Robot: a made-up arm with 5 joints.
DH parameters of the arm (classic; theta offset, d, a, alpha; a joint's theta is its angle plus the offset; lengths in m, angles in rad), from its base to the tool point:
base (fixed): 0 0 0 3.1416
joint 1: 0 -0.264 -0.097 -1.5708
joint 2: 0 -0.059 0.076 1.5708
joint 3: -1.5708 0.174 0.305 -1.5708
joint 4: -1.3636 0 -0.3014 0
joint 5: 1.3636 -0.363 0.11 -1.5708
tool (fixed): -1.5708 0.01 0 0
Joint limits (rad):
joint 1: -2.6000..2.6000
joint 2: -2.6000..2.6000
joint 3: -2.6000..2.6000
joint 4: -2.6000..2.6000
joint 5: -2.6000..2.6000
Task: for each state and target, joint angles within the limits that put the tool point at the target. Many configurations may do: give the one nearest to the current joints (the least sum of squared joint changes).
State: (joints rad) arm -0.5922 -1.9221 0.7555 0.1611 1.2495
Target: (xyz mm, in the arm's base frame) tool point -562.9 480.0 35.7
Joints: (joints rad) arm -0.7356 -2.0726 0.7386 -0.8204 1.0892
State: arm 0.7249 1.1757 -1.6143 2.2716 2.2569
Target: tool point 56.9 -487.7 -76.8
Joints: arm 0.7284 1.1337 -1.6767 2.5863 2.2705
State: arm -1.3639 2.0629 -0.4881 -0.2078 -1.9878
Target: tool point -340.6 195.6 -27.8
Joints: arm -1.1522 2.0609 -0.0999 -0.7221 -1.7989
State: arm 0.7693 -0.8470 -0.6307 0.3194 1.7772
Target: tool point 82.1 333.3 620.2
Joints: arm 0.9746 -0.5650 -0.0751 -0.0096 1.6892
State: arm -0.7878 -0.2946 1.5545 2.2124 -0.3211
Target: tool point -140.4 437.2 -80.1
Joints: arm -0.7469 0.2295 1.6189 2.6000 -0.0958
